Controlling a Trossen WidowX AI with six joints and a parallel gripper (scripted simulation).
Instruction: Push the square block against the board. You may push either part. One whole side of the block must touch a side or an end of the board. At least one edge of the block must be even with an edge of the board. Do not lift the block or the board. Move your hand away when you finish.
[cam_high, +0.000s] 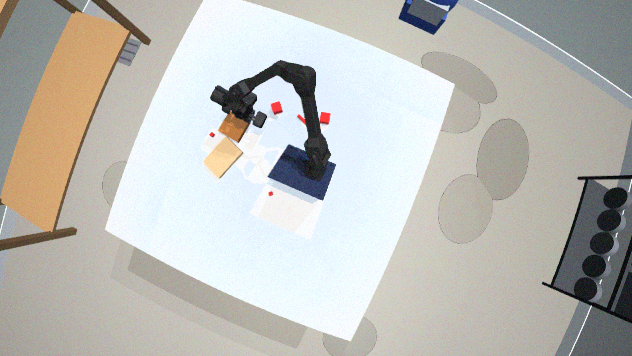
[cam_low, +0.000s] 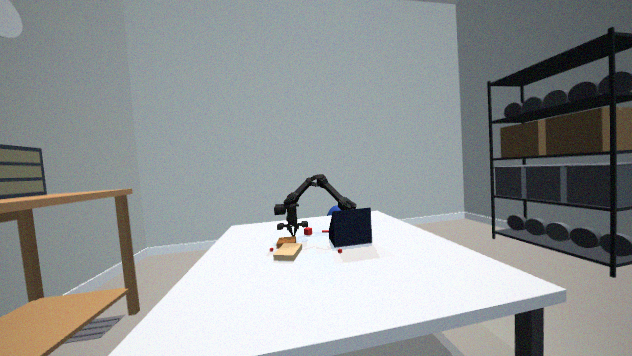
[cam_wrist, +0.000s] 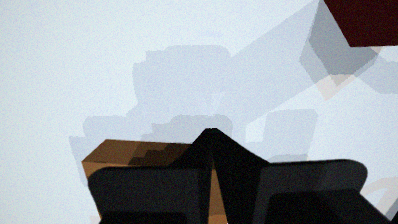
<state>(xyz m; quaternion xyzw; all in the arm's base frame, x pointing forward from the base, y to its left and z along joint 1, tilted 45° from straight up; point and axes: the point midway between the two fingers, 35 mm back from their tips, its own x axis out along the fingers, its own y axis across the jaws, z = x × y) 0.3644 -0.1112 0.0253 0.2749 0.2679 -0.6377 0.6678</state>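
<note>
My gripper tip is 6 cm to the right of the square block, 4 cm short of it and 1 cm below it. Round my gripper tip: red stick (23 cm behind, 9 cm to the right); then board (20 cm to the left, 3 cm ahead, 1 cm above).
</note>
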